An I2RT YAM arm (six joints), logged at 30 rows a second.
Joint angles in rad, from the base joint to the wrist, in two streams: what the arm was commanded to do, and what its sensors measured. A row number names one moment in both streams.
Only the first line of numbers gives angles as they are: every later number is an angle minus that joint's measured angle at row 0.
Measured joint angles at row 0: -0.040, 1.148, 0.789, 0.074, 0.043, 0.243
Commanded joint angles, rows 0 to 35: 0.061, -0.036, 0.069, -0.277, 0.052, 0.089; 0.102, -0.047, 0.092, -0.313, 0.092, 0.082; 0.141, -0.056, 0.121, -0.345, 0.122, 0.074; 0.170, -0.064, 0.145, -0.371, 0.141, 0.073; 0.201, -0.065, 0.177, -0.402, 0.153, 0.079; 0.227, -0.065, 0.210, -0.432, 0.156, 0.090; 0.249, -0.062, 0.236, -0.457, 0.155, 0.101; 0.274, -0.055, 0.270, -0.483, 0.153, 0.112; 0.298, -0.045, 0.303, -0.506, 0.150, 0.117; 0.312, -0.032, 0.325, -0.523, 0.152, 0.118; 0.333, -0.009, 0.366, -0.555, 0.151, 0.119; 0.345, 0.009, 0.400, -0.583, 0.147, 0.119; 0.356, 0.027, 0.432, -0.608, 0.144, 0.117; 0.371, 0.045, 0.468, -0.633, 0.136, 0.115; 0.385, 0.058, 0.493, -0.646, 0.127, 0.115; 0.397, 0.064, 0.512, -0.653, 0.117, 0.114; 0.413, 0.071, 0.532, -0.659, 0.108, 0.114; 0.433, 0.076, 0.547, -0.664, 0.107, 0.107; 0.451, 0.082, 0.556, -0.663, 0.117, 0.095; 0.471, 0.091, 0.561, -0.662, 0.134, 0.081; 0.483, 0.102, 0.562, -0.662, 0.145, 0.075; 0.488, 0.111, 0.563, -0.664, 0.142, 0.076; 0.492, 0.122, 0.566, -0.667, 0.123, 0.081; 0.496, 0.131, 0.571, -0.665, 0.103, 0.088; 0.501, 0.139, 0.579, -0.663, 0.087, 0.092; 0.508, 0.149, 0.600, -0.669, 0.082, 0.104; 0.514, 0.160, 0.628, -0.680, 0.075, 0.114; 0.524, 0.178, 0.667, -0.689, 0.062, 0.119; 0.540, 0.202, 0.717, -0.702, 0.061, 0.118; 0.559, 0.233, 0.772, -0.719, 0.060, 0.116; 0.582, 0.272, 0.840, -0.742, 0.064, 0.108; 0.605, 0.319, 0.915, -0.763, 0.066, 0.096; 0.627, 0.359, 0.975, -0.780, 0.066, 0.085; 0.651, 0.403, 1.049, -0.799, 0.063, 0.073; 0.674, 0.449, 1.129, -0.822, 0.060, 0.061; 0.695, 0.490, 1.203, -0.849, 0.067, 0.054
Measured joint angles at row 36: 0.647, 0.415, 1.058, -0.756, 0.073, 0.076
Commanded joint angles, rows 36 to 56: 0.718, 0.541, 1.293, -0.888, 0.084, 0.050; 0.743, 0.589, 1.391, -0.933, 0.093, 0.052; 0.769, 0.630, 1.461, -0.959, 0.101, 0.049; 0.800, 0.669, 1.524, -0.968, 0.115, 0.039; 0.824, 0.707, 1.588, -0.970, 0.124, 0.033; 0.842, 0.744, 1.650, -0.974, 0.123, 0.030; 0.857, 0.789, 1.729, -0.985, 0.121, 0.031; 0.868, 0.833, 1.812, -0.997, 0.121, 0.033; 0.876, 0.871, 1.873, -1.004, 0.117, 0.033; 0.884, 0.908, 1.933, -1.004, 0.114, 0.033; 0.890, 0.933, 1.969, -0.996, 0.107, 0.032; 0.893, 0.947, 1.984, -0.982, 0.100, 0.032; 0.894, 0.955, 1.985, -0.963, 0.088, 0.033; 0.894, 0.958, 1.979, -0.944, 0.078, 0.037; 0.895, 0.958, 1.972, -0.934, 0.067, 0.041; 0.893, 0.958, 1.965, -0.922, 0.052, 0.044; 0.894, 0.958, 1.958, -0.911, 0.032, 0.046; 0.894, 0.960, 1.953, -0.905, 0.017, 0.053; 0.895, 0.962, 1.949, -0.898, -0.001, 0.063; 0.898, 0.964, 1.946, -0.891, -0.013, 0.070; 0.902, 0.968, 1.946, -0.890, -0.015, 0.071
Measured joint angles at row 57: 0.896, 0.960, 1.949, -0.924, 0.036, 0.049
